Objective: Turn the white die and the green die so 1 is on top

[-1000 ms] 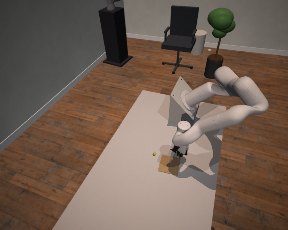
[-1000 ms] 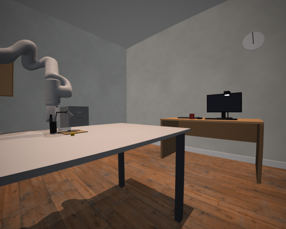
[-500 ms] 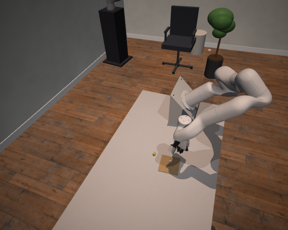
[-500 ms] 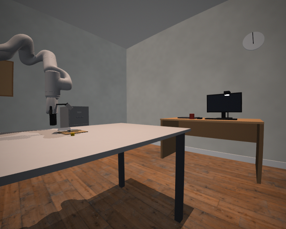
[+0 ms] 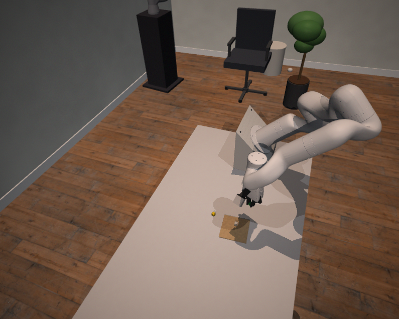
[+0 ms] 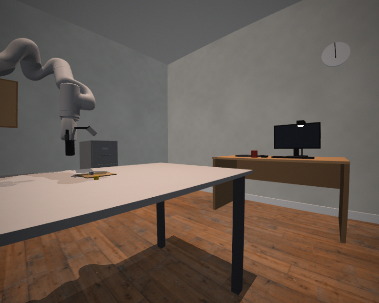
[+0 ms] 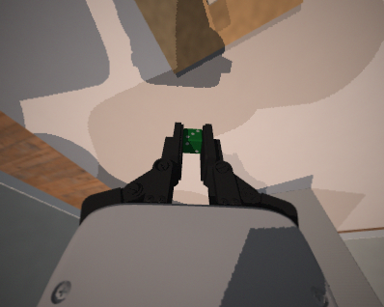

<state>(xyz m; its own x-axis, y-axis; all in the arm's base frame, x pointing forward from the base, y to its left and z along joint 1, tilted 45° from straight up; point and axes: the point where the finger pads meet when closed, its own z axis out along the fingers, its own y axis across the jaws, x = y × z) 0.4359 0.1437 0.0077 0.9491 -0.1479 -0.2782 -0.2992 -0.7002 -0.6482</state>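
Right now the mat is 120 mm below my hand, 110 mm ahead of it and 40 mm to the right of it. Also, from my hand: white die: 110 mm below, 80 mm ahead, 40 mm to the right; yellow die: 170 mm to the right, 110 mm below, 80 mm ahead; green die: 10 mm below.
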